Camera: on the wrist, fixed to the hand. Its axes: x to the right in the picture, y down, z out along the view.
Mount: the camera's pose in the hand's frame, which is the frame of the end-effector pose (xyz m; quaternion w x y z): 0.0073 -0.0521 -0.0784 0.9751 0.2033 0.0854 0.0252
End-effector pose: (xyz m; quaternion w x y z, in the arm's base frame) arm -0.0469 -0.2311 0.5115 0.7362 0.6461 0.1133 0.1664
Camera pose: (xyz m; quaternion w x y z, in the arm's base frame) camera -0.0650 -0.1623 0.4494 0.5726 0.7683 0.1909 0.2129
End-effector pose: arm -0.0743 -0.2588 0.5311 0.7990 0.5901 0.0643 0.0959
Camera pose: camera -0.0801 -0.1990 0.4583 0.6512 0.7313 0.1356 0.1510
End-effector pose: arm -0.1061 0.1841 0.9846 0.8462 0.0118 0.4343 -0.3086
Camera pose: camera -0.1877 0.1608 0.9433 0.7934 0.2208 0.4327 -0.3669
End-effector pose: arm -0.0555 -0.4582 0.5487 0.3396 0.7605 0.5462 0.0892
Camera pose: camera -0.1325 -0.4098 0.5741 0.1276 0.8167 0.5606 0.0494
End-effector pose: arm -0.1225 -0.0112 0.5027 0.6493 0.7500 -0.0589 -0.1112
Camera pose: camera -0.0993 0.0702 0.4610 0.4885 0.8713 -0.0435 -0.0160
